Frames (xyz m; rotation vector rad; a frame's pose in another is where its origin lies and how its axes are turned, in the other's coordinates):
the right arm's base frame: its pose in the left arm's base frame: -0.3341 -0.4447 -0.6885 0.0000 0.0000 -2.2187
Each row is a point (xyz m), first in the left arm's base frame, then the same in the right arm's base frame.
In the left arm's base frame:
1: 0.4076 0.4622 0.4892
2: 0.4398 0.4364 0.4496
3: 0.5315 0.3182 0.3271
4: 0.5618 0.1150 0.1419
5: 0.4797 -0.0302 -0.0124
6: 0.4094 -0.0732 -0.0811
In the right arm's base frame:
1: -1.1707 0.0441 1.1777
2: -1.1696 0.0853 1.1381
3: -1.1307 0.2298 1.0156
4: -0.9870 0.3766 0.8304
5: -0.8216 0.3987 0.6761
6: -0.7449 0.3686 0.6074

